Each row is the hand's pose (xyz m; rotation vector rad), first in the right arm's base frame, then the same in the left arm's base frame.
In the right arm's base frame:
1: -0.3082 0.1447 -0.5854 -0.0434 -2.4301 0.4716
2: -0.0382 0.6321 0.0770 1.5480 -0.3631 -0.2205
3: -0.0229 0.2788 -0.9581 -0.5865 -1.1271 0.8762
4: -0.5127 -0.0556 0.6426 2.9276 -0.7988 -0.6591
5: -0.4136 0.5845 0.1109 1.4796 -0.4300 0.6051
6: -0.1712 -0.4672 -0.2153 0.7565 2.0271 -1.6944
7: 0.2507 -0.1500 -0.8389 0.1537 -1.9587 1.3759
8: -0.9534 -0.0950 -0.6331 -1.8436 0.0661 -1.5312
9: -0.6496 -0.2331 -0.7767 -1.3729 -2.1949 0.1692
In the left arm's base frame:
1: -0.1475 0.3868 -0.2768 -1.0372 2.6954 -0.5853
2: -0.7119 0.5839 0.3492 1.8049 -0.1405 1.0059
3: 0.0462 0.8163 -0.4043 -0.1822 -2.1477 1.3377
4: -0.6505 -0.3982 0.5722 -2.9338 -0.5889 -0.3250
5: -0.8549 0.2951 0.1481 1.5978 -0.3286 1.8435
6: 0.2131 -0.0658 0.1652 0.3087 1.6441 -0.6251
7: 0.4414 0.6749 -0.0932 -0.6639 2.2232 -1.5677
8: -0.2225 -0.1631 -0.6867 -0.8905 -0.7825 -1.3168
9: 0.0832 0.0099 -0.5939 0.2504 3.0971 0.2269

